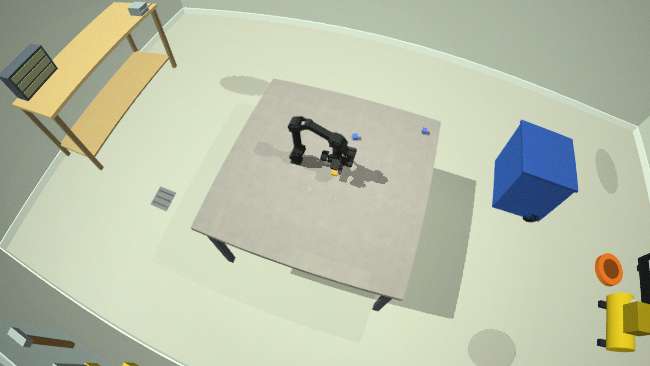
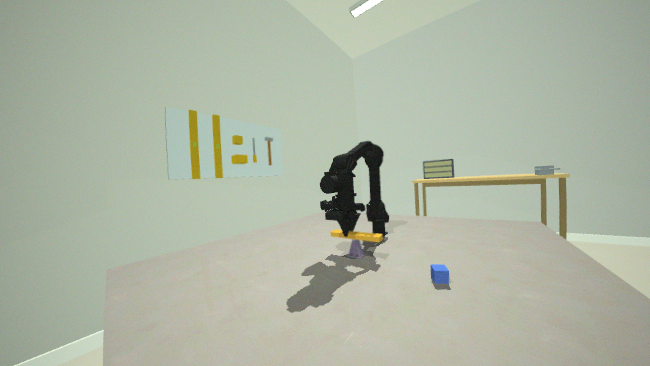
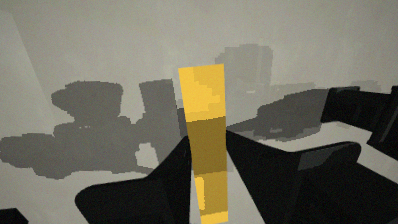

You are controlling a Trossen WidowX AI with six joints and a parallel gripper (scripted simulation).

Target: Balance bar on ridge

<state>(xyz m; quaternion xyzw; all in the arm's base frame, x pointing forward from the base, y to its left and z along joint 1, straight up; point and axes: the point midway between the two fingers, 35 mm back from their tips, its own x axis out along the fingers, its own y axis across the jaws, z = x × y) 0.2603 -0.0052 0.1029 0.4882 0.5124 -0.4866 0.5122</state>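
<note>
The yellow bar lies 3 cm to the left of my gripper tip.
</note>
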